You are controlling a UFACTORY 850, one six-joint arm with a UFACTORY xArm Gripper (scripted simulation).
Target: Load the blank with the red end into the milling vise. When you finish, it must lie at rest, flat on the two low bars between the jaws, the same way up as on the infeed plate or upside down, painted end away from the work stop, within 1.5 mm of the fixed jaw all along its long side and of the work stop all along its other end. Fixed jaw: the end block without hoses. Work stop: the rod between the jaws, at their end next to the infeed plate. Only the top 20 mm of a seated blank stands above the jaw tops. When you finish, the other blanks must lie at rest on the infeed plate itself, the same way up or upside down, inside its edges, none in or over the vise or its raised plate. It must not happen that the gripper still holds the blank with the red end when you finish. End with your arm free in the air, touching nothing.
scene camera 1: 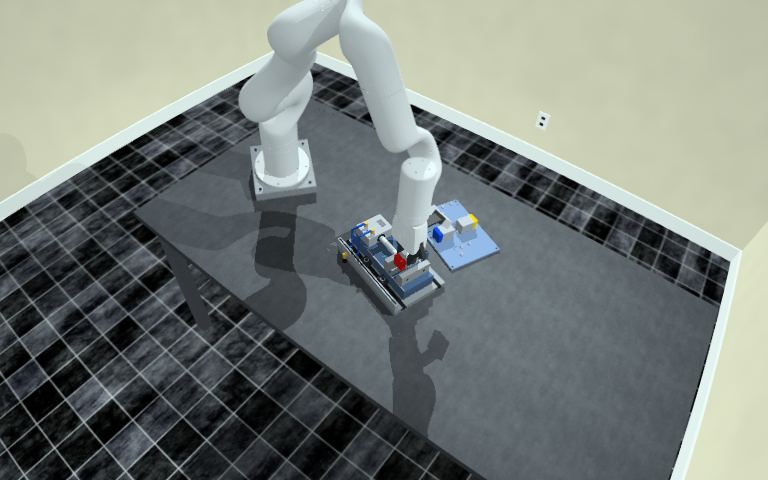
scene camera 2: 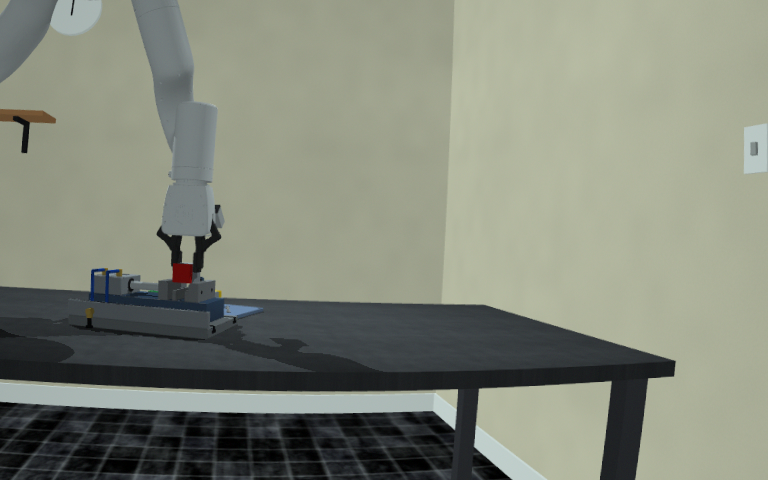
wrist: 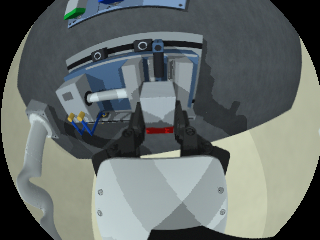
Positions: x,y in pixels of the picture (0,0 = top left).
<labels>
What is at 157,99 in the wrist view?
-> A red-ended blank.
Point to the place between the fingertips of my gripper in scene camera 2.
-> At 186,271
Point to a fixed jaw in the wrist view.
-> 183,67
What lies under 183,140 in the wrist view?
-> My gripper.
</labels>
